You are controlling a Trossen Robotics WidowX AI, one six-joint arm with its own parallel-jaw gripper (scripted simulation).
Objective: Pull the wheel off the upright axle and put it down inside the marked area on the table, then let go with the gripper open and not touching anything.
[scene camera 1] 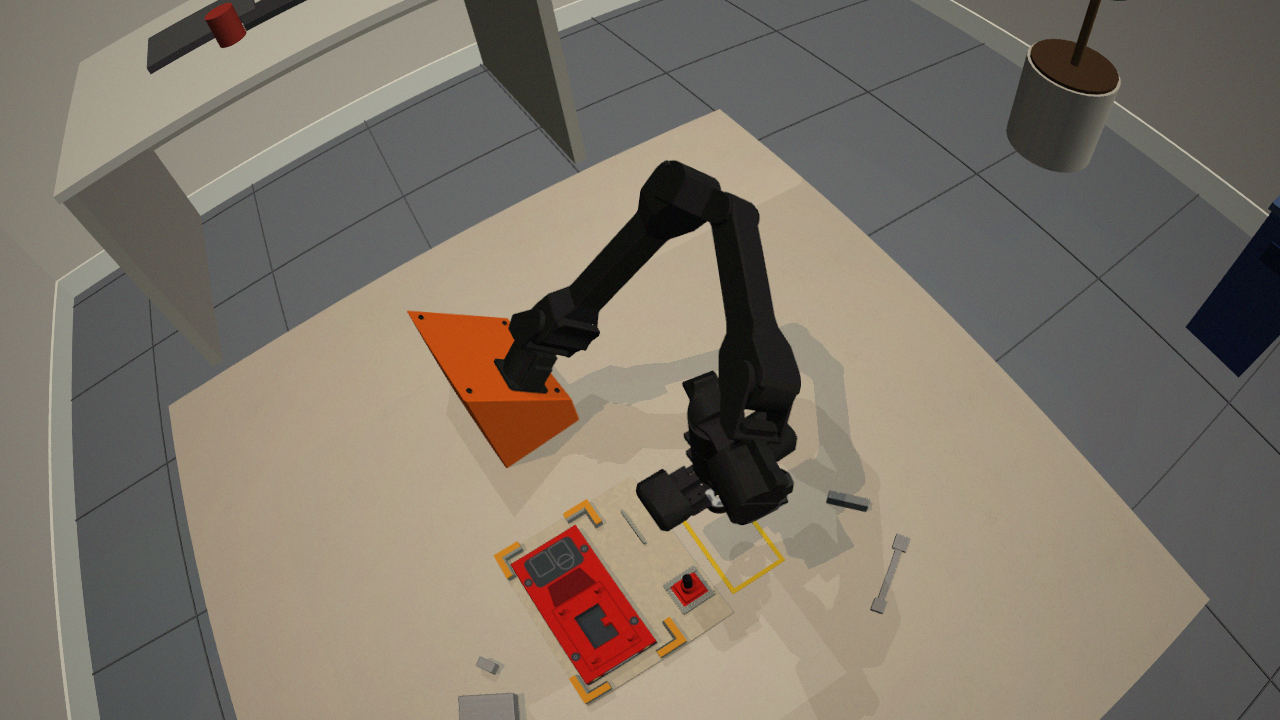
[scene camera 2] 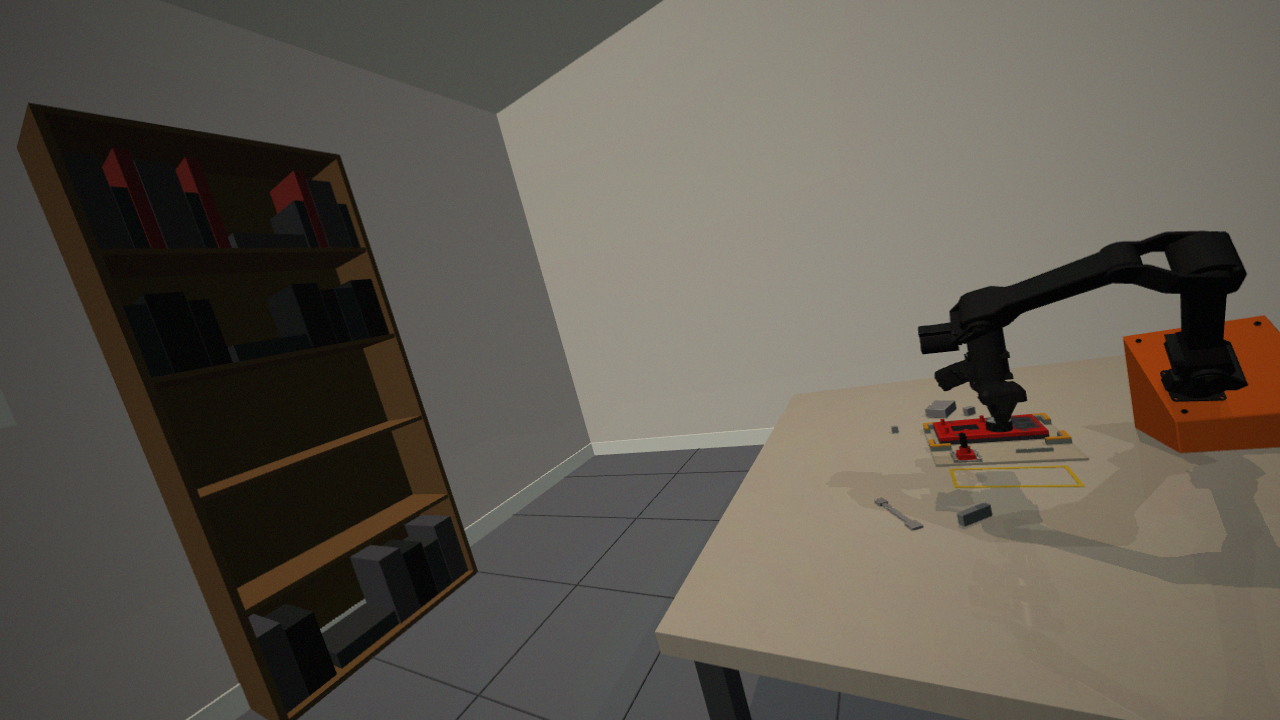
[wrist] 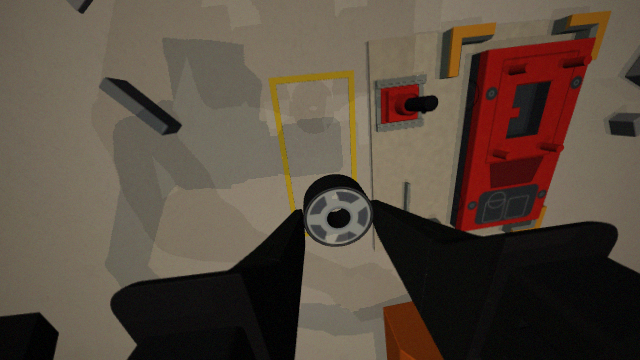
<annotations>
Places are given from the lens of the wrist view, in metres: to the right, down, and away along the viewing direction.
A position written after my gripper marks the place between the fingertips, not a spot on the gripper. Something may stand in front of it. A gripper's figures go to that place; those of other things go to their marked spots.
my gripper (wrist: 336, 211): 0.01, 0.02, 0.11
wheel (wrist: 335, 229): 0.01, 0.03, 0.11
axle (wrist: 400, 103): 0.07, -0.07, 0.17
The marked spots on the axle and the wheel are 0.14 m apart.
</annotations>
